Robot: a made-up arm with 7 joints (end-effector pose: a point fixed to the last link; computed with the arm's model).
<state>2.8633 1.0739 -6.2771 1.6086 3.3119 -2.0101 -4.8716</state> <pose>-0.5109 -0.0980 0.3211 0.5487 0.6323 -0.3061 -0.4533</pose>
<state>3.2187 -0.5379 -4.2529 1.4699 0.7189 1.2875 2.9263</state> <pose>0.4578 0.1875 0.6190 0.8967 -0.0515 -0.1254 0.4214</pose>
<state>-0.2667 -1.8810 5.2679 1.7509 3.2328 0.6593 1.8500</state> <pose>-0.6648 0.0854 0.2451 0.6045 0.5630 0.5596 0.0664</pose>
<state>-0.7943 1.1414 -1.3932 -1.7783 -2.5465 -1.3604 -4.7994</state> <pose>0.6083 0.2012 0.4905 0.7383 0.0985 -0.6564 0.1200</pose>
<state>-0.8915 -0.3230 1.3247 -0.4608 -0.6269 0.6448 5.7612</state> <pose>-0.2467 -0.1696 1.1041 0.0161 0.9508 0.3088 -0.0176</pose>
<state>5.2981 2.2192 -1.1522 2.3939 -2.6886 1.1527 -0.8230</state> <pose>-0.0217 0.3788 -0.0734 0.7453 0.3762 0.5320 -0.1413</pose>
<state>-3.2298 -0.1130 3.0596 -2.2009 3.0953 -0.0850 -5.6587</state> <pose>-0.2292 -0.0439 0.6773 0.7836 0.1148 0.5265 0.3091</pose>
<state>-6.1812 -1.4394 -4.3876 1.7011 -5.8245 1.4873 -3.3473</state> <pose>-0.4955 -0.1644 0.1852 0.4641 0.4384 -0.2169 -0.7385</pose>
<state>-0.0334 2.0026 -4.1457 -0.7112 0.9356 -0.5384 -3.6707</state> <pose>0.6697 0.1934 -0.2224 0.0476 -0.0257 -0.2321 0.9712</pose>
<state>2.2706 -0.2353 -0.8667 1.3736 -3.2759 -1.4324 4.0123</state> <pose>0.1159 -0.1547 0.8168 0.2344 -0.0813 0.2269 0.9418</pose>
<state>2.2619 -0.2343 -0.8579 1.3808 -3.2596 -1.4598 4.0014</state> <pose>0.1121 -0.1523 0.8141 0.2424 -0.0690 0.2150 0.9435</pose>
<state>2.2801 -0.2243 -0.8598 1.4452 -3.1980 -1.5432 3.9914</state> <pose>0.0952 -0.1504 0.7942 0.2683 -0.0114 0.1587 0.9501</pose>
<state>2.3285 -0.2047 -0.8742 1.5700 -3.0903 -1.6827 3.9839</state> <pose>0.0658 -0.1428 0.7614 0.3067 0.0903 0.0519 0.9461</pose>
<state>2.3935 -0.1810 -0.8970 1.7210 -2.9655 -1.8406 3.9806</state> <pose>0.0345 -0.1261 0.7318 0.3386 0.2029 -0.0782 0.9155</pose>
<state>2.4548 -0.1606 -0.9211 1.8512 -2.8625 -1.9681 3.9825</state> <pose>0.0120 -0.1081 0.7143 0.3522 0.2889 -0.1878 0.8702</pose>
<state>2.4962 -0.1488 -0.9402 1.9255 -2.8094 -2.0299 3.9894</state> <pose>0.0014 -0.0980 0.7066 0.3525 0.3298 -0.2467 0.8403</pose>
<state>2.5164 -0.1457 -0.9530 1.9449 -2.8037 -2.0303 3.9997</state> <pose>-0.0007 -0.0968 0.7034 0.3484 0.3333 -0.2588 0.8370</pose>
